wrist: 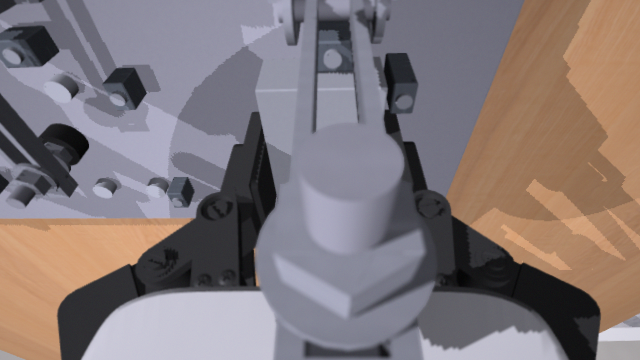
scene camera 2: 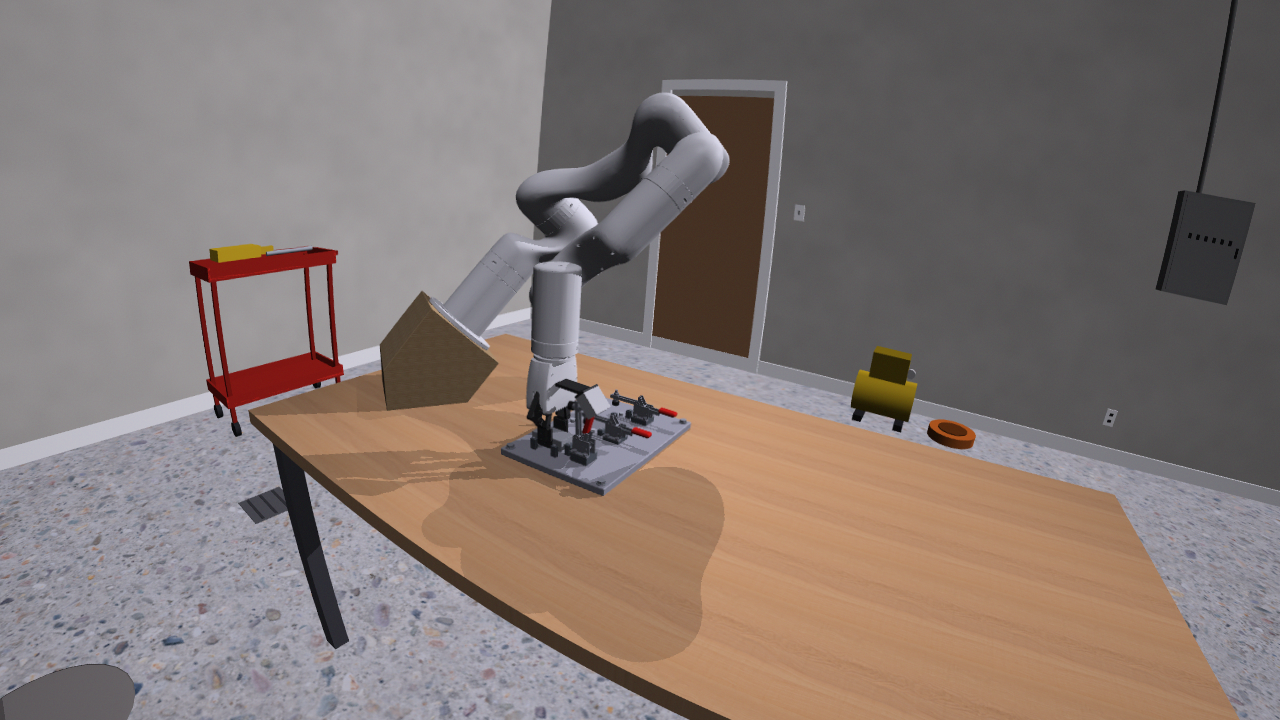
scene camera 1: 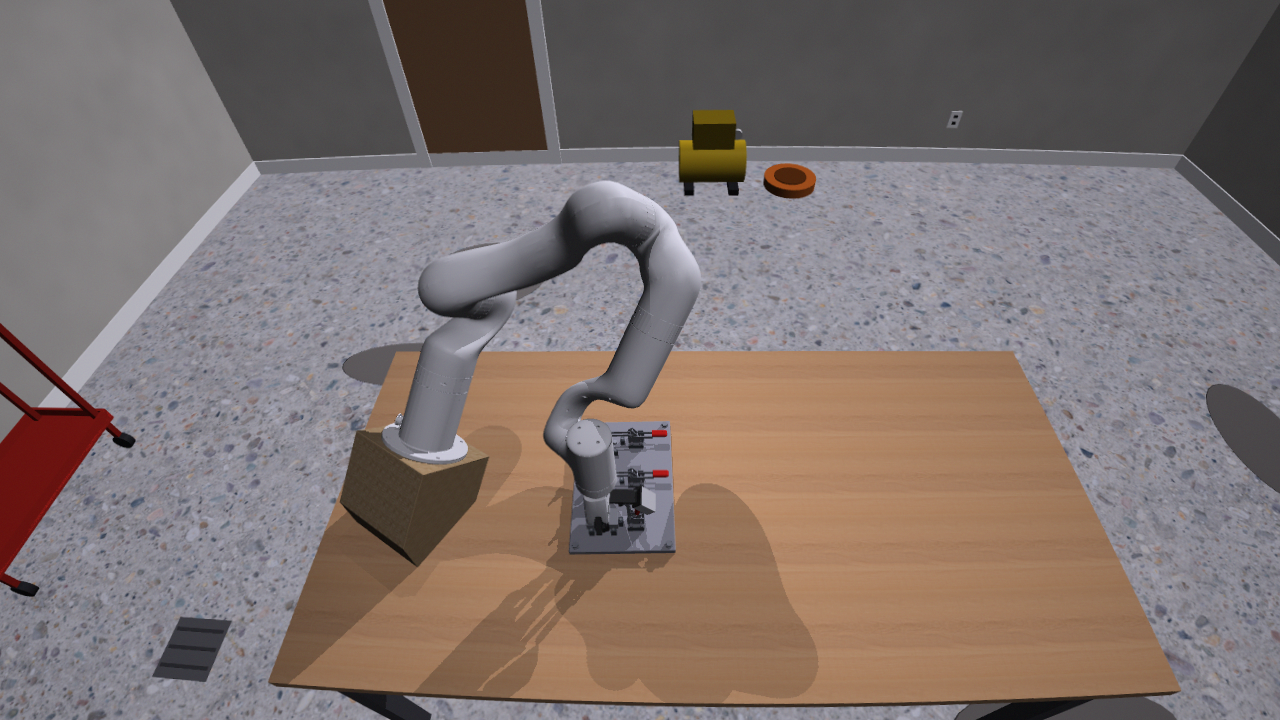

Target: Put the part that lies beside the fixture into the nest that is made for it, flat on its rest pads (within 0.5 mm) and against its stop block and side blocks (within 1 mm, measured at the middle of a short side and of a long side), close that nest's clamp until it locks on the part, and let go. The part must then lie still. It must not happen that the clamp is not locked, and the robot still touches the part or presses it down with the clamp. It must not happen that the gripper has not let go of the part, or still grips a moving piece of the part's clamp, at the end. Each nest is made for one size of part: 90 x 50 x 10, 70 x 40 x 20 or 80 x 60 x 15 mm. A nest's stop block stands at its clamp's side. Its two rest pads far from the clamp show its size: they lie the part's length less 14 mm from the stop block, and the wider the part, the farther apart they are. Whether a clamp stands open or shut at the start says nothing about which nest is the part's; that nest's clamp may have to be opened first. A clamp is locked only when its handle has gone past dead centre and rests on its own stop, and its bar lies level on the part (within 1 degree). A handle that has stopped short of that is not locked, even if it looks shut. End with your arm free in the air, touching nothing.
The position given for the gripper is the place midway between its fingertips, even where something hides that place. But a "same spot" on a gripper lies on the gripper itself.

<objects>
The gripper shows in the wrist view (323, 138), in scene camera 2 and in scene camera 1. The same spot on the gripper: (scene camera 1: 600, 526) is (scene camera 2: 534, 407).
</objects>
